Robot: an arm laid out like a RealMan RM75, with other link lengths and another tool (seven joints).
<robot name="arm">
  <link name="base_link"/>
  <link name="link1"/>
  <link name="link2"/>
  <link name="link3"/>
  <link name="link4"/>
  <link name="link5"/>
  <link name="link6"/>
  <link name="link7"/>
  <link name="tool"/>
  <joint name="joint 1" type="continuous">
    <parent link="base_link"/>
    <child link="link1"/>
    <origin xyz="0 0 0.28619" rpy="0 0 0"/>
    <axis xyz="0 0 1"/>
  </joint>
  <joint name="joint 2" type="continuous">
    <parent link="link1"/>
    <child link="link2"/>
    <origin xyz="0 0 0" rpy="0 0 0"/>
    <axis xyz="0 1 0"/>
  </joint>
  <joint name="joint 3" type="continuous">
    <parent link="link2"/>
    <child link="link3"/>
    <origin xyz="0 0 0.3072" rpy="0 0 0"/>
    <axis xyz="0 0 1"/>
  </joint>
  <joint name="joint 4" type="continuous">
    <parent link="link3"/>
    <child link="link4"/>
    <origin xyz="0 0 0" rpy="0 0 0"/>
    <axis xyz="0 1 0"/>
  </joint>
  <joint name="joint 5" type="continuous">
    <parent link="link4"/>
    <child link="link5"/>
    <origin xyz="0 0 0.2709" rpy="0 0 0"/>
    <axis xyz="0 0 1"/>
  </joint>
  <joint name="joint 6" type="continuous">
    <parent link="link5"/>
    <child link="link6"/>
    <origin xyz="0 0 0" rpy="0 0 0"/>
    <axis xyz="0 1 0"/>
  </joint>
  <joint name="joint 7" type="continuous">
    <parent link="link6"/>
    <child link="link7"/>
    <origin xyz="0 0 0.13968" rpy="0 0 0"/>
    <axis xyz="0 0 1"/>
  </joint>
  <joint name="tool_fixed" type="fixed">
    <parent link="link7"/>
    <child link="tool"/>
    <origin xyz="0.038 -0.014 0.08" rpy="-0.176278 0 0.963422"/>
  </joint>
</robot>
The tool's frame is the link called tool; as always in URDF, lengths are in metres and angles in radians. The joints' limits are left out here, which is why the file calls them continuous.
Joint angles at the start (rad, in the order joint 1, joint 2, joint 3, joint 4, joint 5, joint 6, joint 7):
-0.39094, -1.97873, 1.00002, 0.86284, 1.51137, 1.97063, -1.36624
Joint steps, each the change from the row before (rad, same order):
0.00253, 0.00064, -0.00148, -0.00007, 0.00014, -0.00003, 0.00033
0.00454, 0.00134, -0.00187, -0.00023, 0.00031, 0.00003, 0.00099
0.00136, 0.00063, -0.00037, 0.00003, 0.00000, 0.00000, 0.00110
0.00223, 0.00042, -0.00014, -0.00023, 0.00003, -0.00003, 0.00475
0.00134, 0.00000, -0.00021, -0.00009, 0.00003, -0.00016, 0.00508
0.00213, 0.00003, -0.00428, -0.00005, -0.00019, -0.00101, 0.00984
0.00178, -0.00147, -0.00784, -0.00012, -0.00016, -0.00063, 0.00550
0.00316, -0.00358, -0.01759, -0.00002, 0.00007, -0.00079, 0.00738
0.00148, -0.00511, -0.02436, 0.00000, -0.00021, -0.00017, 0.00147
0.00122, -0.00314, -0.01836, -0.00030, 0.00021, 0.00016, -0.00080
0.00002, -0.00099, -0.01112, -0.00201, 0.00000, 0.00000, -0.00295
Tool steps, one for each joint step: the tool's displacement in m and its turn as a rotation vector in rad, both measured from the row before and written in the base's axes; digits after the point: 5 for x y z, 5 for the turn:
-0.00118, -0.00032, 0.00054, 0.00165, 0.00019, 0.00297
-0.00212, -0.00070, 0.00082, 0.00250, 0.00079, 0.00476
-0.00063, -0.00024, 0.00031, 0.00133, 0.00050, 0.00069
-0.00089, -0.00059, 0.00019, 0.00344, 0.00041, -0.00095
-0.00046, -0.00042, 0.00008, 0.00373, 0.00011, -0.00207
-0.00099, -0.00015, 0.00113, 0.01122, -0.00102, -0.00261
-0.00086, 0.00024, 0.00143, 0.01041, -0.00381, 0.00140
-0.00166, 0.00069, 0.00305, 0.01936, -0.00857, 0.00542
-0.00134, 0.00159, 0.00419, 0.02020, -0.01288, 0.01029
-0.00136, 0.00114, 0.00329, 0.01358, -0.00906, 0.00935
-0.00108, 0.00098, 0.00209, 0.00596, -0.00580, 0.00804

